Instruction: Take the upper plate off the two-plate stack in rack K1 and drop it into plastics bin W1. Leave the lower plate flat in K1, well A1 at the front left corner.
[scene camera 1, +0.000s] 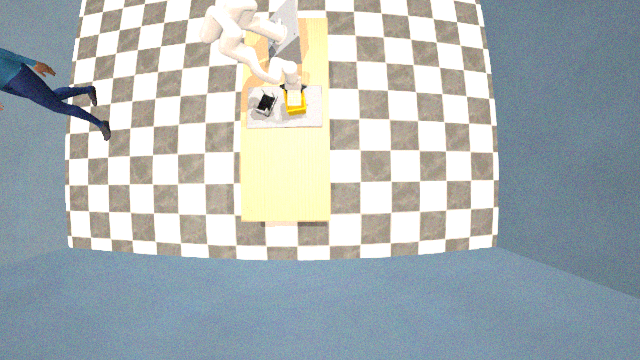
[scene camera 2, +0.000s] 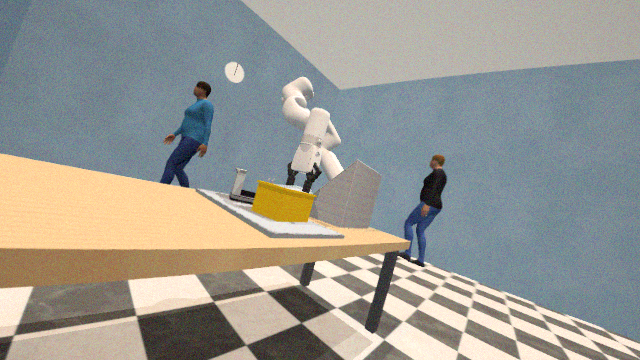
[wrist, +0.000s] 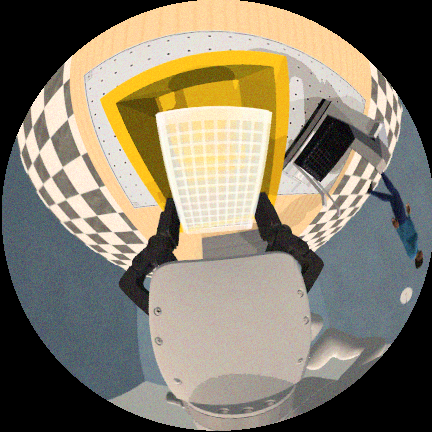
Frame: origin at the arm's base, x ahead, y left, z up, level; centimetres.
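Where they show: gripper, fingertip midpoint: (scene camera 1: 294, 91) (scene camera 2: 296, 189) (wrist: 216, 203); arm's base, origin of the base link: (scene camera 1: 281, 35) (scene camera 2: 341, 184).
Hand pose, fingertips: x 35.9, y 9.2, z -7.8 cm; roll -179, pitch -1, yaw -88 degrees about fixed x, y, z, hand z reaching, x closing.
Observation:
Each offset is from my fingertips to the top centre of the thing.
My gripper (scene camera 1: 294, 89) (scene camera 2: 299, 186) (wrist: 216, 203) is shut on a clear, pale gridded plate @(dx +2.5, dy +0.1, dz +1.3 cm) (scene camera 1: 294, 100) (wrist: 215, 160). Its black fingers press the plate's two sides near the end closest to the wrist. The plate juts away from the wrist over the yellow bin @(dx +4.2, dy +0.4, dz -0.2 cm) (scene camera 1: 296, 111) (scene camera 2: 282, 202) (wrist: 281, 100), close to rim height in scene camera 2. I cannot tell whether it lies inside the rim, or whether a second plate is under it. No label for W1 or K1 is readable. The lower plate and well A1 cannot be made out.
A grey and black device @(dx +5.9, dy -20.2, dz -6.3 cm) (scene camera 1: 266, 103) (wrist: 327, 145) with a raised arm and thin prongs stands beside the bin. Both stand on a light perforated board (scene camera 1: 314, 107) (scene camera 2: 300, 230) (wrist: 150, 47). A grey wedge-shaped housing (scene camera 1: 287, 30) (scene camera 2: 350, 200) stands behind, near the arm. Two people stand beyond the table.

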